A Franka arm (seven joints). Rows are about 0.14 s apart.
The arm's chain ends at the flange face. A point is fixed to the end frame.
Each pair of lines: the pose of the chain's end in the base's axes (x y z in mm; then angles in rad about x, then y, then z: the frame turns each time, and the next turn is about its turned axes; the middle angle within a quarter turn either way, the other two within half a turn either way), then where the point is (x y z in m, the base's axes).
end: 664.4 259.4 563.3 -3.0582 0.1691 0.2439
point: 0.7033 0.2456 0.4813
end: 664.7 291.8 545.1 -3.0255 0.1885 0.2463
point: 0.7051 0.2805 0.4634
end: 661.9 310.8 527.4 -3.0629 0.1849 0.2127
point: 0.7027 0.2973 0.4462
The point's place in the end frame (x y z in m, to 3 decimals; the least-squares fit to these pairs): 0.029 0.014 0.086
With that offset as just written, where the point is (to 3 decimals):
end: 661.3 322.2 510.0 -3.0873 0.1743 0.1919
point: 0.702 0.307 0.429
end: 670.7 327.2 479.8 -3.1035 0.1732 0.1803
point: 0.711 0.311 0.399
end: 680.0 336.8 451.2 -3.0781 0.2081 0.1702
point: 0.723 0.323 0.371
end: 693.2 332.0 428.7 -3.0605 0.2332 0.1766
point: 0.738 0.319 0.350
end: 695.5 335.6 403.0 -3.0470 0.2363 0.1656
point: 0.741 0.324 0.324
